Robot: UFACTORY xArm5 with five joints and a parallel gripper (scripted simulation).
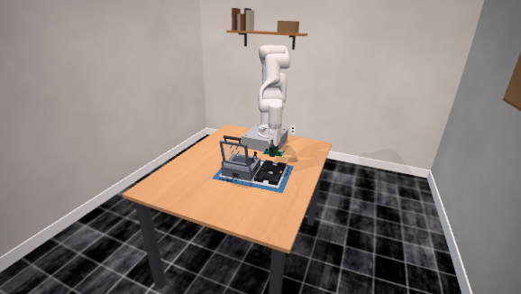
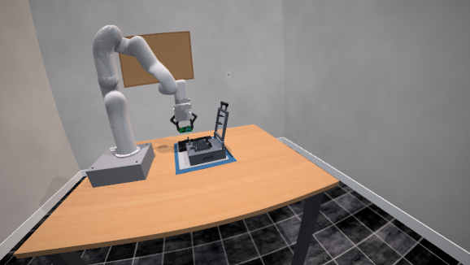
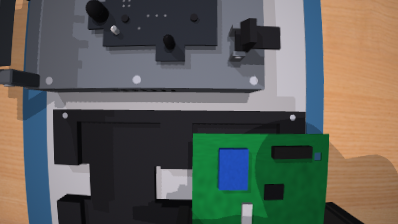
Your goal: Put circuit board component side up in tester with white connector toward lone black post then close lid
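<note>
Now: hand right at the green circuit board. Also, from my hand: clear-windowed lid 190 mm ahead, 160 mm to the right, 60 mm above; then tester 130 mm to the right, 100 mm ahead, 10 mm below.
</note>
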